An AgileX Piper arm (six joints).
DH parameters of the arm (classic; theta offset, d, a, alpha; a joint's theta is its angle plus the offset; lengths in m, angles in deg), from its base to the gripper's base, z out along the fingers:
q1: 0 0.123 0 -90
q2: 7.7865 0 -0.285 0
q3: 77.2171 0 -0.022 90
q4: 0 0.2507 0 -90
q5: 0 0 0 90
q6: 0 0.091 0 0
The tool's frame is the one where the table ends.
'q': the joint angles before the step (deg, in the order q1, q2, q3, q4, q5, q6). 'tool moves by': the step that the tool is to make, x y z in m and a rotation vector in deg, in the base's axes. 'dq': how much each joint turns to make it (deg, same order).
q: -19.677 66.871 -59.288 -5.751 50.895 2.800
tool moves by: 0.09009 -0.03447 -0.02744 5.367 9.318 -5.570
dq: -0.033 22.679 -16.677 -1.105 5.145 5.951
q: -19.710 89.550 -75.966 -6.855 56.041 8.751
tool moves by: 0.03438 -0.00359 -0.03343 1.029 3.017 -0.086
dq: 1.467 8.381 -3.096 -0.947 -1.886 2.169
